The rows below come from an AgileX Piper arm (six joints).
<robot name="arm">
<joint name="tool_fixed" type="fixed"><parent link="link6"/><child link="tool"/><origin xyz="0 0 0" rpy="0 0 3.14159"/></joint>
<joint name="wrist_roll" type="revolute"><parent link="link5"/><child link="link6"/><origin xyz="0 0.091 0" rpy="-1.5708 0 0"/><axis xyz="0 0 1"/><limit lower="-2.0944" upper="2.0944"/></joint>
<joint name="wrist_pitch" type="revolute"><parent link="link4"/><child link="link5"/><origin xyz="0 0 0" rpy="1.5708 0 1.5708"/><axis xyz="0 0 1"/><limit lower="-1.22" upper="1.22"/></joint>
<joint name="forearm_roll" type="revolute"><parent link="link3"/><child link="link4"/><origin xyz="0.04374 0.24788 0" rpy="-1.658 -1.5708 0"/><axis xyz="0 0 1"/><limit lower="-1.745" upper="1.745"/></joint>
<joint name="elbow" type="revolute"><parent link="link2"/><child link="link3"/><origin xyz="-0.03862 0.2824 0" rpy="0 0 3.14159"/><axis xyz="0 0 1"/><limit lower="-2.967" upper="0"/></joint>
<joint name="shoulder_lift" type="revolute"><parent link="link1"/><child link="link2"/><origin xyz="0 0 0" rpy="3.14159 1.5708 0"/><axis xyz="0 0 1"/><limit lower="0" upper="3.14"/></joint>
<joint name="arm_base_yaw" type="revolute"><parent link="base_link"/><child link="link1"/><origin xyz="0 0 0.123" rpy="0 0 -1.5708"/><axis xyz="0 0 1"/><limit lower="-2.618" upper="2.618"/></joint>
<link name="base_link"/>
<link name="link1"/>
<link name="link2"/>
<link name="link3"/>
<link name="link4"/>
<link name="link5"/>
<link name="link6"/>
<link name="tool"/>
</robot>
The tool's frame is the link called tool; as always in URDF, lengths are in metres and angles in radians.
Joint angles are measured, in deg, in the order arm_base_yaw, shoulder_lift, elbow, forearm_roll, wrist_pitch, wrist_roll. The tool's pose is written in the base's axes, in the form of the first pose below.
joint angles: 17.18, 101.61, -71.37, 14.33, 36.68, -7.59
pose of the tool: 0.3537 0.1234 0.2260 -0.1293 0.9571 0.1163 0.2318
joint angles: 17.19, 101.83, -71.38, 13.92, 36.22, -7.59
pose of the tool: 0.3548 0.1233 0.2249 -0.1310 0.9566 0.1133 0.2342
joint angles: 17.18, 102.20, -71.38, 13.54, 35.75, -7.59
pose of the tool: 0.3562 0.1232 0.2227 -0.1324 0.9565 0.1103 0.2354
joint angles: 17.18, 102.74, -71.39, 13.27, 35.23, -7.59
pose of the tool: 0.3579 0.1233 0.2195 -0.1331 0.9566 0.1079 0.2356
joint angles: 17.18, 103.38, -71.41, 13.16, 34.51, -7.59
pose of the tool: 0.3600 0.1236 0.2159 -0.1327 0.9566 0.1063 0.2366
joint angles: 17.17, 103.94, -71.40, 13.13, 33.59, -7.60
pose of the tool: 0.3621 0.1239 0.2128 -0.1317 0.9561 0.1054 0.2397
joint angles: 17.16, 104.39, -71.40, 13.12, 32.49, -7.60
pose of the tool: 0.3644 0.1241 0.2106 -0.1302 0.9550 0.1047 0.2452
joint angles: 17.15, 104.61, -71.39, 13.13, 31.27, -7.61
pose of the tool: 0.3664 0.1243 0.2100 -0.1286 0.9530 0.1044 0.2536
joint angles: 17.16, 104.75, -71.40, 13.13, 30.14, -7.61
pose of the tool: 0.3681 0.1245 0.2100 -0.1273 0.9509 0.1043 0.2619
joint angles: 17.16, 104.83, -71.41, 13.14, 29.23, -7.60
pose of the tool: 0.3695 0.1247 0.2102 -0.1261 0.9492 0.1042 0.2690
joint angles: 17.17, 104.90, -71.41, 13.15, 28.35, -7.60
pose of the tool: 0.3708 0.1249 0.2105 -0.1250 0.9474 0.1042 0.2757
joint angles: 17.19, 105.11, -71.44, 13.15, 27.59, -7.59
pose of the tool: 0.3721 0.1252 0.2098 -0.1242 0.9461 0.1040 0.2805
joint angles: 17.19, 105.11, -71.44, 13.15, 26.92, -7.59
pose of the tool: 0.3730 0.1252 0.2104 -0.1233 0.9445 0.1040 0.2861
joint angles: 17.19, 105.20, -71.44, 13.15, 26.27, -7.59
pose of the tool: 0.3740 0.1253 0.2104 -0.1225 0.9432 0.1039 0.2908
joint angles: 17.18, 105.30, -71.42, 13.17, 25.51, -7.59
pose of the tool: 0.3751 0.1253 0.2102 -0.1214 0.9417 0.1038 0.2961
